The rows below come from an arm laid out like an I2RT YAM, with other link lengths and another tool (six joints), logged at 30 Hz.
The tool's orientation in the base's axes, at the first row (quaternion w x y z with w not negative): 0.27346 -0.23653 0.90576 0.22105
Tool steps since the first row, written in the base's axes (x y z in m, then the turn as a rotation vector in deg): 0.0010 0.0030 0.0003 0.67 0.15 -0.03; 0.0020 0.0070 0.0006 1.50 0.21 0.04; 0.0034 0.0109 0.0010 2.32 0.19 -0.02; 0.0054 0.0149 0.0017 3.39 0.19 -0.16; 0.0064 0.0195 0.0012 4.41 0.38 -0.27; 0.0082 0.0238 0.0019 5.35 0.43 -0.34; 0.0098 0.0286 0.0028 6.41 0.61 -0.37; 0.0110 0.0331 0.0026 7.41 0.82 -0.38; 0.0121 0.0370 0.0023 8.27 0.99 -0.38; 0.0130 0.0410 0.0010 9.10 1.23 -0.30
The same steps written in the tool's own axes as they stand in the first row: -0.0018 0.0019 0.0018 -0.52 -0.26 0.36; -0.0040 0.0046 0.0040 -1.20 -0.65 0.67; -0.0065 0.0070 0.0064 -1.76 -1.13 1.02; -0.0096 0.0093 0.0087 -2.47 -1.76 1.55; -0.0114 0.0122 0.0119 -3.21 -2.20 2.13; -0.0145 0.0148 0.0144 -3.88 -2.69 2.57; -0.0177 0.0180 0.0169 -4.70 -3.14 3.11; -0.0199 0.0208 0.0199 -5.50 -3.53 3.62; -0.0217 0.0232 0.0226 -6.18 -3.86 4.04; -0.0228 0.0255 0.0260 -6.92 -4.11 4.43
